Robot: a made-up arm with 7 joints. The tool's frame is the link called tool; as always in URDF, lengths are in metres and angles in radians.
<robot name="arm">
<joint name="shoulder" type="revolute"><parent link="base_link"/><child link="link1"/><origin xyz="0.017 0.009 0.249" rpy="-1.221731 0 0"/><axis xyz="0 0 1"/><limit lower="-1.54" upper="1.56" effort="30" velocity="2.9"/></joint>
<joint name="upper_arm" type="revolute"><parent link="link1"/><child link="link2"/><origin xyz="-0.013 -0.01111 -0.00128" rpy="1.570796 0 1.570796"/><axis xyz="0 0 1"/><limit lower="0.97" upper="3.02" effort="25" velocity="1.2"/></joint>
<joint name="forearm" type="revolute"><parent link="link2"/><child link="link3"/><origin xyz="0.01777 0.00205 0.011" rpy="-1.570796 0 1.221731"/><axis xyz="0 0 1"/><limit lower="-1.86" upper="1.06" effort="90" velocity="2.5"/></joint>
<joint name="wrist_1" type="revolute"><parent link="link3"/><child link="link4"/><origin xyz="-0.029 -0.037 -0.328" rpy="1.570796 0 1.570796"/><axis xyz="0 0 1"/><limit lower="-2.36" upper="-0.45" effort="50" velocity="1.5"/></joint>
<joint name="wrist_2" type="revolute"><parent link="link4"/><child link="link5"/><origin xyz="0.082 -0.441 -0.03" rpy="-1.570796 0 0"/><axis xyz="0 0 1"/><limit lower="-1.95" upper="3.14" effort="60" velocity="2.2"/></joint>
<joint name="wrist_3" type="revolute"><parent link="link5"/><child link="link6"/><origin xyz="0.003 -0.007 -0.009" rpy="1.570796 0 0"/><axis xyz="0 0 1"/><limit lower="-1.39" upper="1.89" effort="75" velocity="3.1"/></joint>
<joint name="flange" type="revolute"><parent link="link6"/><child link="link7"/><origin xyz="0 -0.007 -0.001" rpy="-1.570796 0 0"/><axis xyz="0 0 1"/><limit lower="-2.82" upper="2.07" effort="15" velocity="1"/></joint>
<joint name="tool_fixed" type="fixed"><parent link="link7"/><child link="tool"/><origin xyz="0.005 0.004 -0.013" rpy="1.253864 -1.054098 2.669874"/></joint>
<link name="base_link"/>
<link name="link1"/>
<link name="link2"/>
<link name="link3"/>
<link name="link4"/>
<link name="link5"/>
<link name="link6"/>
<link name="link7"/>
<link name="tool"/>
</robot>
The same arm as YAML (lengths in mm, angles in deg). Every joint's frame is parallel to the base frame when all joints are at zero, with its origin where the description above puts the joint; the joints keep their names.
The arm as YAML. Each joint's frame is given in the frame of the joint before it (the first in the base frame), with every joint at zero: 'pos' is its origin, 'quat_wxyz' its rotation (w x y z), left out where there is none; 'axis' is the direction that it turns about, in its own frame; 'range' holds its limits. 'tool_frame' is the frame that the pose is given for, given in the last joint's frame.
length_unit: mm
angle_unit: deg
joints:
  - joint: shoulder
    pos: [17.0, 9.0, 249.0]
    axis: [0.0, 0.9397, 0.342]
    range: [-88.24, 89.38]
  - joint: upper_arm
    pos: [-13.0, -5.0, 10.0]
    axis: [1.0, 0.0, 0.0]
    range: [55.58, 173.03]
  - joint: forearm
    pos: [11.0, 8.0, -16.0]
    axis: [0.0, 0.0, 1.0]
    range: [-106.57, 60.73]
  - joint: wrist_1
    pos: [37.0, -29.0, -328.0]
    axis: [0.0, 1.0, 0.0]
    range: [-135.22, -25.78]
  - joint: wrist_2
    pos: [-82.0, -30.0, -441.0]
    axis: [0.0, 0.0, 1.0]
    range: [-111.73, 179.91]
  - joint: wrist_3
    pos: [-3.0, 7.0, -9.0]
    axis: [0.0, 1.0, 0.0]
    range: [-79.64, 108.29]
  - joint: flange
    pos: [0.0, -1.0, -7.0]
    axis: [0.0, 0.0, 1.0]
    range: [-161.57, 118.6]
tool_frame:
  pos: [-5.0, -4.0, -13.0]
  quat_wxyz: [0.749509, 0.397827, -0.514542, 0.123354]

